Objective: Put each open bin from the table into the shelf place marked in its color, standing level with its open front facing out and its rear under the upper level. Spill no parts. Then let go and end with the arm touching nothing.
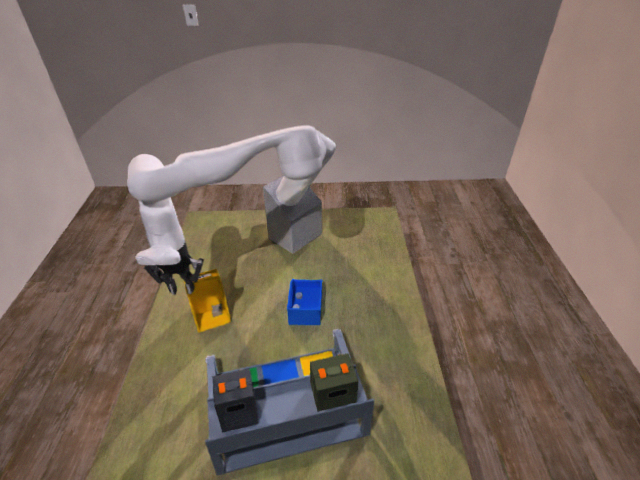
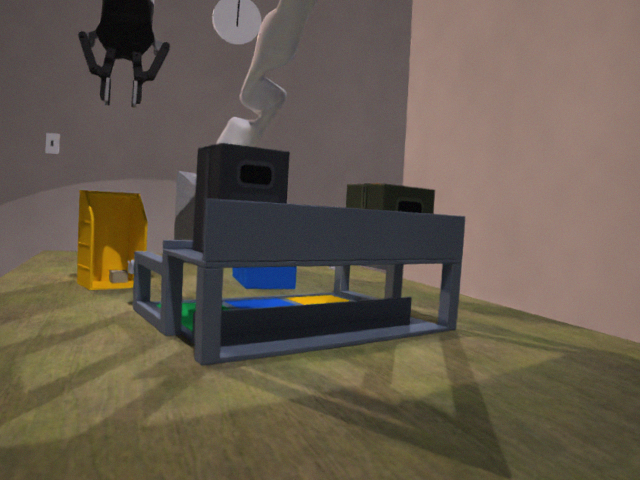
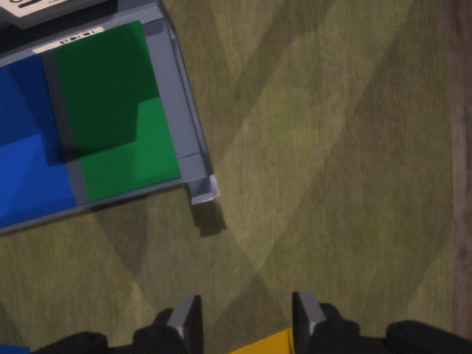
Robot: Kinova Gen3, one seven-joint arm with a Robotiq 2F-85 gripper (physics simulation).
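Places are measured from the arm's base along level axes (x right, y down, z ahead), in millimetres.
Where they show: gripper, fingertip midpoint: [image 1: 182, 292] [image 2: 120, 105] [image 3: 247, 319]; arm's base at its link origin: [image 1: 288, 195].
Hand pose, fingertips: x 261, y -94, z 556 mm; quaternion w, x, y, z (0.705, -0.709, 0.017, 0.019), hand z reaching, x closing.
Each offset is from my fingertips to the top centre of the thing. "pt": to the spot under its first point.
The yellow bin @[dx -2, dy +122, dz -165 mm] [image 1: 200, 304] [image 2: 117, 232] [image 3: 272, 345] stands on the mat, open side toward the shelf, with grey parts @[pt dx -17, dy +274, dz -179 mm] [image 1: 216, 310] [image 2: 118, 276] inside. The blue bin @[pt dx -302, dy +256, dz -116 mm] [image 1: 305, 316] [image 2: 266, 277] [image 3: 12, 349] stands apart from it, holding small grey parts @[pt dx -282, dy +284, dz -233 mm] [image 1: 298, 295]. The shelf [image 1: 289, 428] [image 2: 330, 232] [image 3: 175, 100] has a green place [image 3: 115, 115], a blue place [image 1: 280, 370] [image 2: 258, 303] [image 3: 25, 175] and a yellow place [image 1: 310, 362] [image 2: 317, 299]. My gripper [image 1: 180, 290] [image 2: 120, 100] [image 3: 247, 319] is partly open, empty, and hangs fingers-down above the mat near the yellow bin, touching neither bin.
A dark box @[dx -132, dy +73, dz +223 mm] [image 1: 235, 419] [image 2: 222, 180] and an olive box @[dx -360, dy +98, dz +187 mm] [image 1: 336, 401] [image 2: 379, 200] stand on the shelf's upper level. Upright posts @[pt dx -45, dy +212, dz +83 mm] [image 1: 211, 369] [image 3: 204, 190] rise at the shelf's bin-side corners. The grey arm base [image 1: 293, 224] stands behind the bins.
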